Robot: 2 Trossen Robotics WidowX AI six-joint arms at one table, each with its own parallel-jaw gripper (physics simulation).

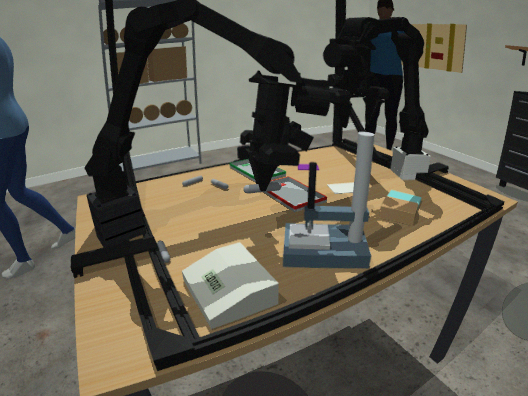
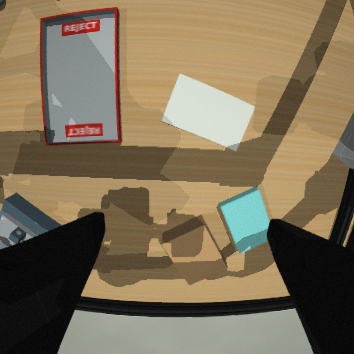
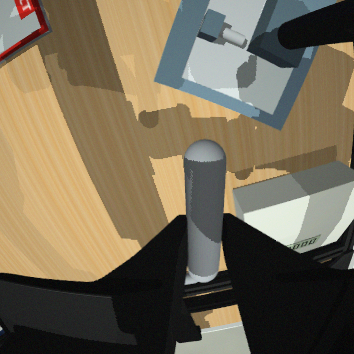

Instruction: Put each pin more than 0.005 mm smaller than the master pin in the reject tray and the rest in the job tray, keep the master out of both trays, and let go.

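Where they show: left gripper, between the fingertips: (image 1: pixel 356 126) (image 2: pixel 187 225); right gripper, between the fingertips: (image 1: pixel 261 189) (image 3: pixel 203 222); left arm's base, origin of its link: (image 1: pixel 411 151); right arm's base, origin of its link: (image 1: pixel 111 194).
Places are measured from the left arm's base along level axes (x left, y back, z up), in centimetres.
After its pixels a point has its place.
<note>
My right gripper (image 1: pixel 263 188) @(x 38.6, y -53.7, z 4.4 cm) (image 3: pixel 203 222) @(x 38.6, y -53.7, z 4.4 cm) is shut on a grey round-ended pin (image 1: pixel 252 189) @(x 39.8, y -55.5, z 5.0 cm) (image 3: pixel 205 187) @(x 38.0, y -51.3, z 5.5 cm), held level above the table beside the red-rimmed reject tray (image 1: pixel 311 203) (image 2: pixel 119 75) @(x 11.3, y -39.2, z -8.0 cm) (image 3: pixel 41 36) @(x 23.1, y -45.3, z -8.4 cm). My left gripper (image 1: pixel 357 111) (image 2: pixel 187 225) @(x 17.2, y -27.7, z 12.1 cm) is open and empty, high above the right part of the table. The green-rimmed job tray (image 1: pixel 240 170) @(x -4.6, y -58.3, z -7.4 cm) lies behind the right gripper, which partly hides it. Two grey pins (image 1: pixel 192 181) @(x 3.0, y -73.2, z -7.5 cm) (image 1: pixel 219 184) @(x 6.7, y -64.5, z -7.4 cm) lie on the table left of the trays. Another pin (image 1: pixel 163 251) @(x 42.3, y -74.2, z -6.9 cm) lies by the left rail. Which pin is the master I cannot tell.
A blue gauge stand (image 1: pixel 326 259) @(x 47.9, y -42.1, z -6.5 cm) (image 3: pixel 172 60) @(x 36.0, y -46.5, z -5.5 cm) with a tall grey column (image 1: pixel 364 175) @(x 44.4, y -35.2, z 9.0 cm) stands at front centre. The white display box (image 1: pixel 230 285) @(x 56.6, y -59.9, z -4.2 cm) (image 3: pixel 295 210) @(x 50.3, y -57.3, z -3.5 cm) is left of it. A white card (image 1: pixel 341 188) @(x 10.7, y -28.5, z -8.4 cm) (image 2: pixel 207 110) @(x 10.0, y -26.5, z -8.4 cm), purple piece (image 1: pixel 308 167) @(x -7.3, y -35.1, z -8.1 cm) and teal-topped block (image 1: pixel 404 197) @(x 21.6, y -12.6, z -6.9 cm) (image 2: pixel 245 220) @(x 21.2, y -13.5, z -6.9 cm) lie farther back.
</note>
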